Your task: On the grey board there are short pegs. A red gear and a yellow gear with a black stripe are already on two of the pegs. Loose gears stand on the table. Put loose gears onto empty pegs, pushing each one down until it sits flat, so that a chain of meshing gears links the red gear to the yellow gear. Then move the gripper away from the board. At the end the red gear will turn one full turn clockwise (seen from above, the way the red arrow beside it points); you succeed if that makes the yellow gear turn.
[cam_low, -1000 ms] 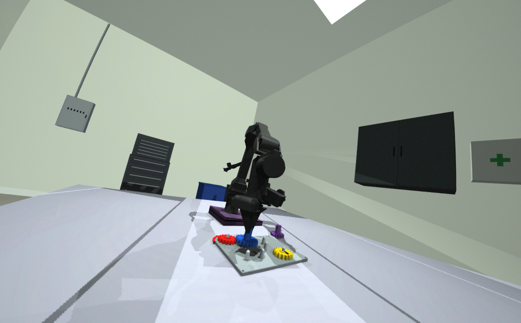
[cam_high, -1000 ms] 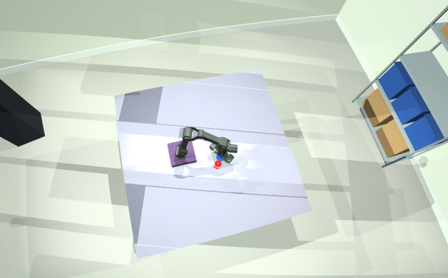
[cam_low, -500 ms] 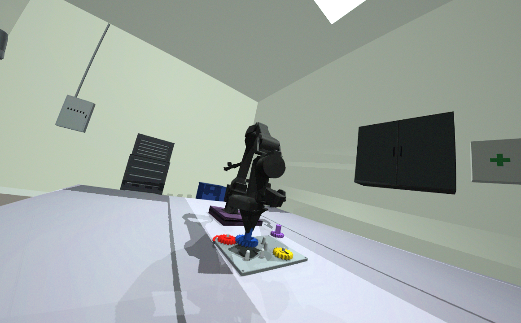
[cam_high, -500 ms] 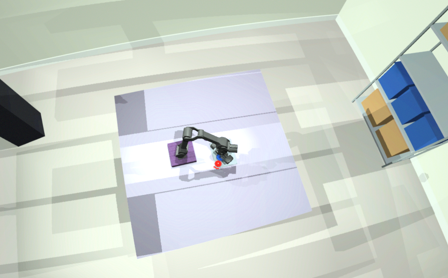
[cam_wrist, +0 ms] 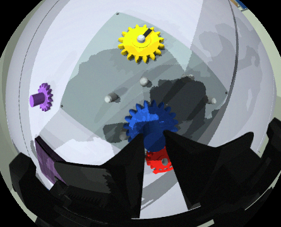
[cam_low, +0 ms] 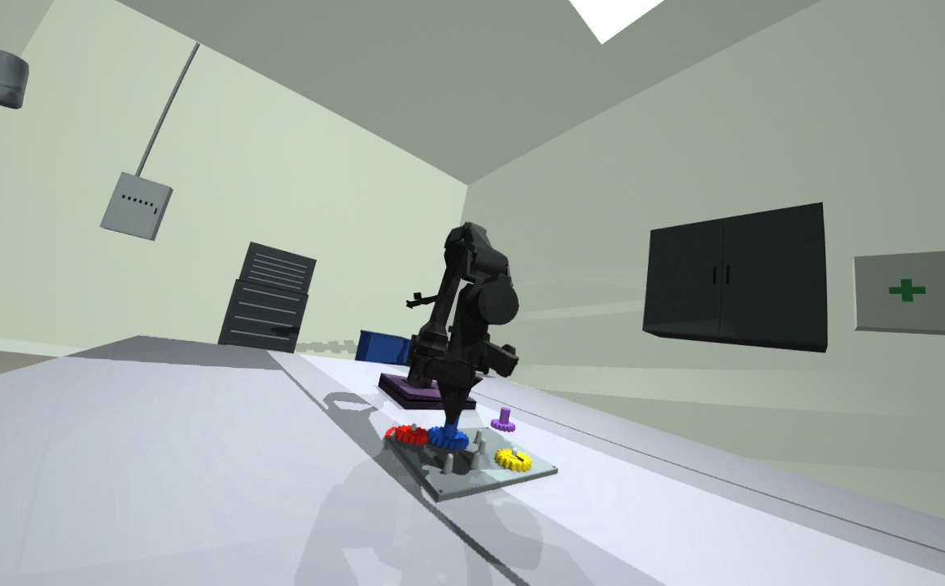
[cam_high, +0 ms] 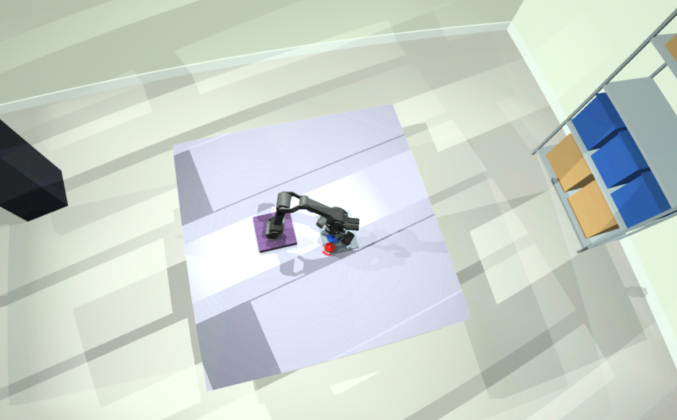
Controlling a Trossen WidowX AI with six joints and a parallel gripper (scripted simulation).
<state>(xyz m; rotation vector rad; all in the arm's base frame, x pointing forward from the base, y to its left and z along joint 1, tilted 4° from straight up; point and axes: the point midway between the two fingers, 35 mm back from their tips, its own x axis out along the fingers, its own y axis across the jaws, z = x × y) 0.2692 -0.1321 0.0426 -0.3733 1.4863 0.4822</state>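
Now: gripper tip 10 mm above the blue gear. Also, from my gripper tip: yellow gear 90 mm ahead, 50 mm to the left, 30 mm below; red gear 40 mm to the right, 40 mm behind, 30 mm below; red arrow 70 mm behind, 60 mm to the right, 30 mm below.
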